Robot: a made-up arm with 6 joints.
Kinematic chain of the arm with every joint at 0, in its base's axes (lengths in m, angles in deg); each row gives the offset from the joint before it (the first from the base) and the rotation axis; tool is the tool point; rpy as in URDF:
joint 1: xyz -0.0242 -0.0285 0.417 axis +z
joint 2: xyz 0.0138 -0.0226 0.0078 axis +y
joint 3: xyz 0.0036 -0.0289 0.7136 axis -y
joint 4: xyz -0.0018 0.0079 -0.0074 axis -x
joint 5: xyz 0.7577 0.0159 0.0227 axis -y
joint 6: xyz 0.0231 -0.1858 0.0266 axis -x
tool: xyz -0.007 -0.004 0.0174 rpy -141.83 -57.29 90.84
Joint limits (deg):
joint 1: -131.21..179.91
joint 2: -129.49..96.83
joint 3: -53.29..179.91
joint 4: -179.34..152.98
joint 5: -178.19..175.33
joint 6: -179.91..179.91
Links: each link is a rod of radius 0.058 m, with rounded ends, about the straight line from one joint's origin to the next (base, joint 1, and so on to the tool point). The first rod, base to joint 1, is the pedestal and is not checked.
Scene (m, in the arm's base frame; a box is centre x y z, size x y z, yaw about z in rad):
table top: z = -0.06
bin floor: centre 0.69 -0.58 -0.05 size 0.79 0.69 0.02 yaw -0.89
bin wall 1: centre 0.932 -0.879 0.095 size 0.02 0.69 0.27 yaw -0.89
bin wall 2: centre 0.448 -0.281 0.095 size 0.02 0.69 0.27 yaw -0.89
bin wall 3: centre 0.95 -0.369 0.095 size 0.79 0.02 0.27 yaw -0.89
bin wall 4: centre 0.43 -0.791 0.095 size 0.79 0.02 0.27 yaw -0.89
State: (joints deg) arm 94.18 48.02 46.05 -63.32 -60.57 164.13
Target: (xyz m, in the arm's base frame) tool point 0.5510 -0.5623 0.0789
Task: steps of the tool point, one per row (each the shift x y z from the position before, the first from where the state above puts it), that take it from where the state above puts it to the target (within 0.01 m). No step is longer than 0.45 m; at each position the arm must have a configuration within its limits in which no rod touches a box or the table.
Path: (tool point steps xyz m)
1: 0.2829 -0.0853 0.1283
2: 0.2432 -0.1547 0.1218
3: 0.1849 -0.2084 0.1143
4: 0.1149 -0.2416 0.1055
5: 0.0396 -0.2522 0.0958
6: -0.0336 -0.2393 0.0851
7: 0.1830 -0.1755 -0.3569
8: -0.0021 -0.2326 -0.3706
9: -0.1788 -0.1901 -0.3293
10: -0.2912 -0.0746 -0.2428

